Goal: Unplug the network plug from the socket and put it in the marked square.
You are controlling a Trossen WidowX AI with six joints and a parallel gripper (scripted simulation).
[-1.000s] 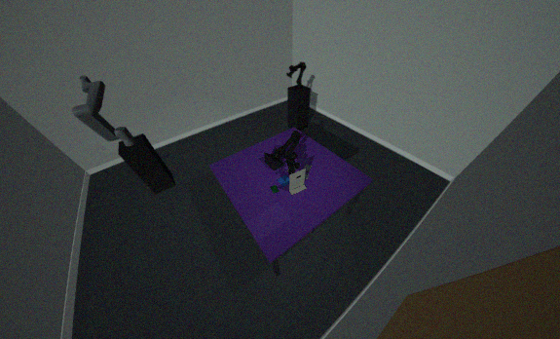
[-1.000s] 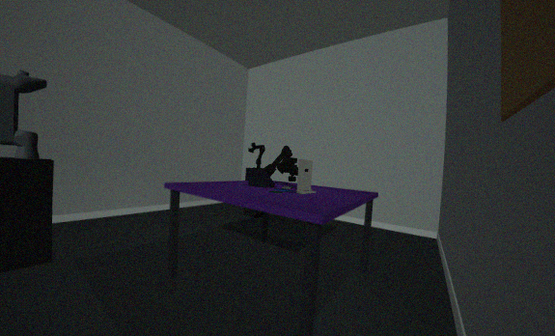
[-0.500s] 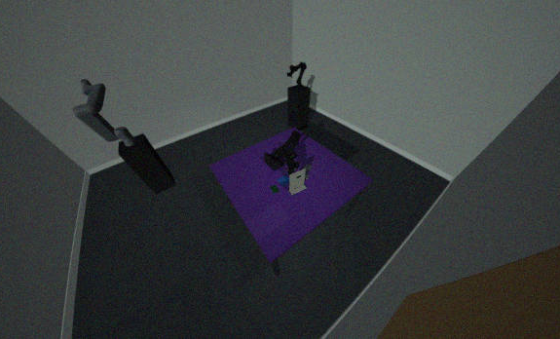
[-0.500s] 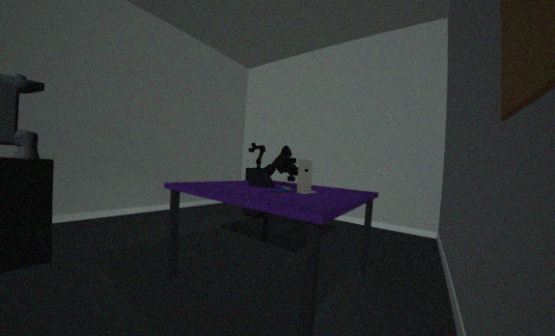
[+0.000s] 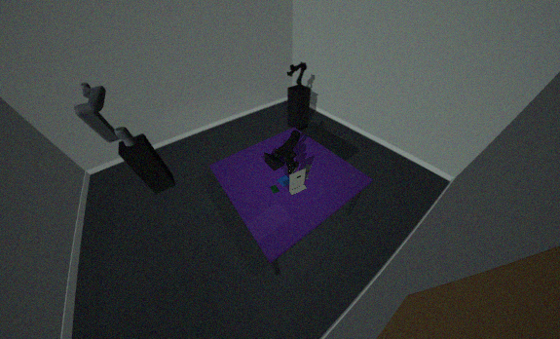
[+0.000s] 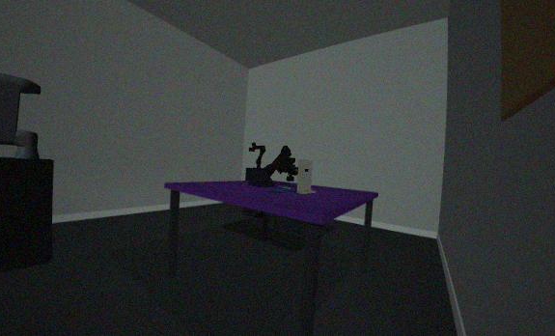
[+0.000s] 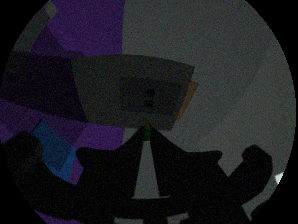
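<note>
Now: the blue marked square 8 cm behind my gripper tip, 4 cm to the right of it and 16 cm below it. The rest, counted from my gripper tip: pale upright panel (8 cm ahead, 6 cm below); then network plug (right at my gripper tip).
</note>
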